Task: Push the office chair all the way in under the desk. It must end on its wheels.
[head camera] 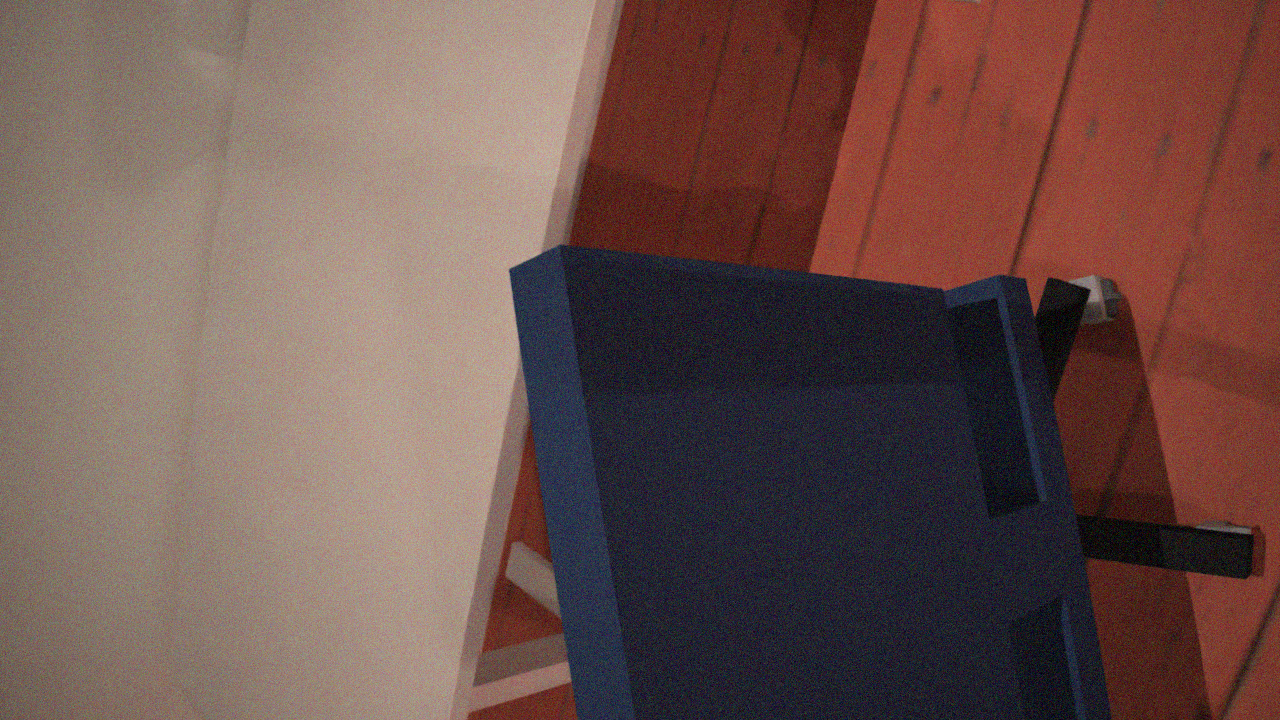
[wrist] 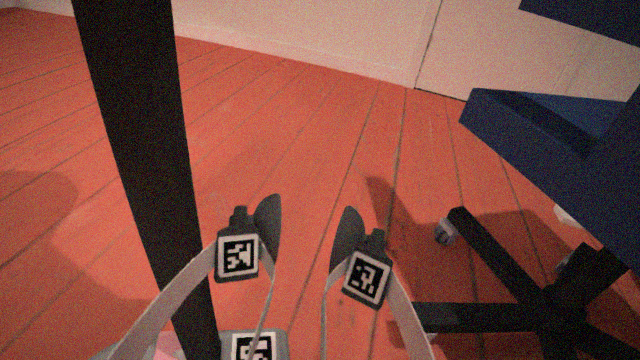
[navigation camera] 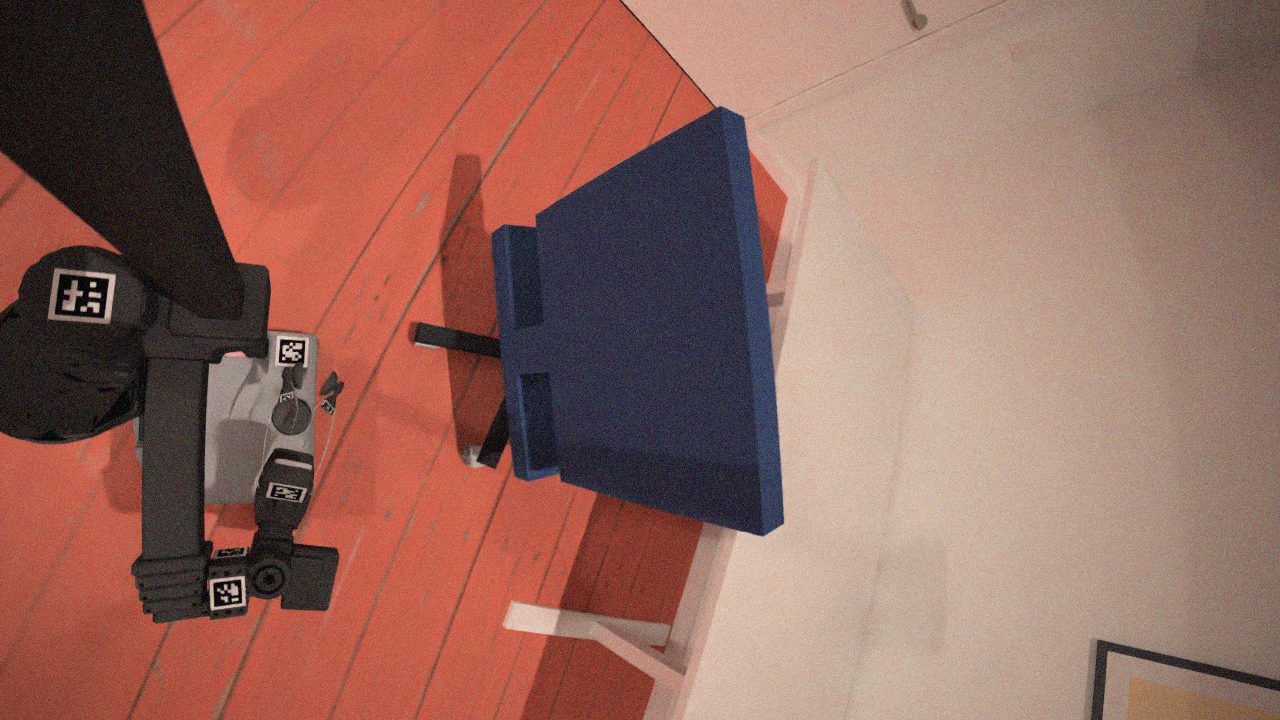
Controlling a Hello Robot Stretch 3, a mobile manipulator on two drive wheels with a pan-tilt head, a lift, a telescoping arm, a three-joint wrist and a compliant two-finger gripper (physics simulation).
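Where they show: gripper, fingertip midpoint: (navigation camera: 317, 367); robot's base at its link origin: (navigation camera: 289, 413).
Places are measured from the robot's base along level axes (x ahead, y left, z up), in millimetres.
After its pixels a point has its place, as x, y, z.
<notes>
The blue office chair (head camera: 787, 501) @[367, 50, 839] (navigation camera: 644, 331) @[356, 133, 830] (wrist: 540, 150) is upright on a black base with casters. Its tall backrest faces me, and its top edge overlaps the desk's front edge in the head and navigation views. Two black base legs stick out on my side. How far the seat reaches under the desk is hidden by the backrest. The pale desk (head camera: 384, 358) @[981, -85, 720] (navigation camera: 832, 358) @[1079, 152, 720] stands beyond the chair. My gripper (navigation camera: 312, 385) @[32, 88, 465] (wrist: 309, 223) @[32, 88, 465] is open and empty, over my own base, apart from the chair, which is on the right in the wrist view.
A white desk leg (navigation camera: 546, 617) stands to one side of the chair. A pale wall with a framed picture (navigation camera: 1190, 694) @[1353, -580, 1447] is behind the desk. A pale door (navigation camera: 805, 44) @[1460, 1432, 522] is near the desk's far end. My black mast (wrist: 135, 125) crosses the wrist view's left.
</notes>
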